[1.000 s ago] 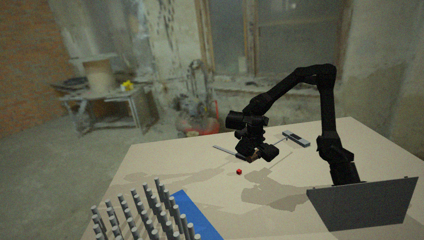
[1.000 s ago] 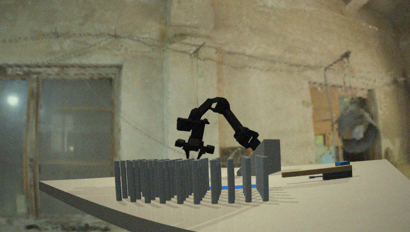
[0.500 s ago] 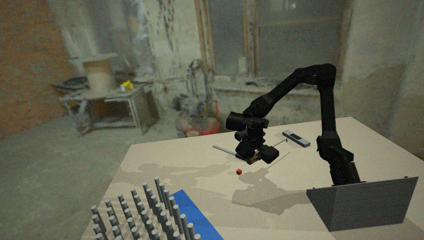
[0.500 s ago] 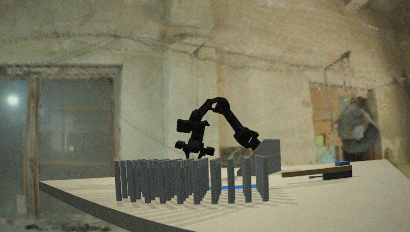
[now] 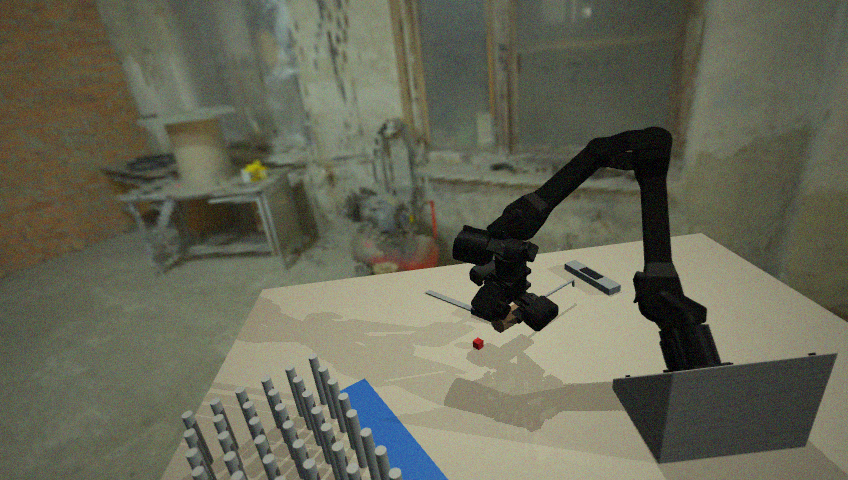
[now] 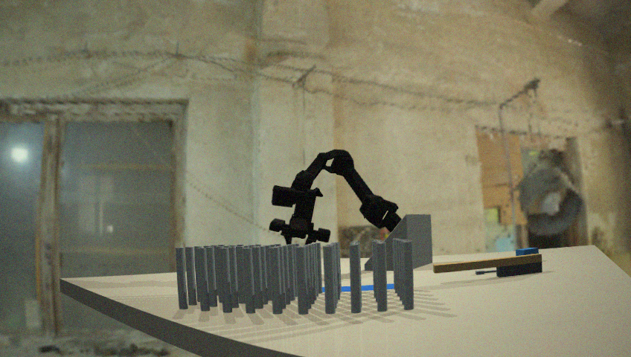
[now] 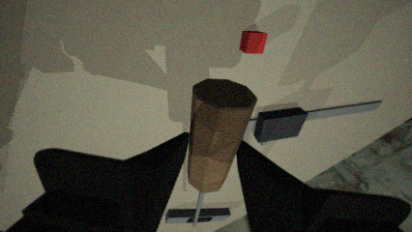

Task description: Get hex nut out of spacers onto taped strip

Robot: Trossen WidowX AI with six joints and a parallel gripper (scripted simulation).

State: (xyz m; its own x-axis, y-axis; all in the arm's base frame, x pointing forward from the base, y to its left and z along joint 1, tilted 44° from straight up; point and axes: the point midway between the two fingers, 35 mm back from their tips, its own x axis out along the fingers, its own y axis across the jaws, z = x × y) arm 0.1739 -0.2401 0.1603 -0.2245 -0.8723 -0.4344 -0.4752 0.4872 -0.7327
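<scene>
My gripper tip is now 80 mm short of the small red cube and 50 mm above it. Also, from my gripper tip: grey flat block 270 mm behind, 170 mm to the right, 50 mm below; blue taped strip 280 mm ahead, 220 mm to the left, 60 mm below.
</scene>
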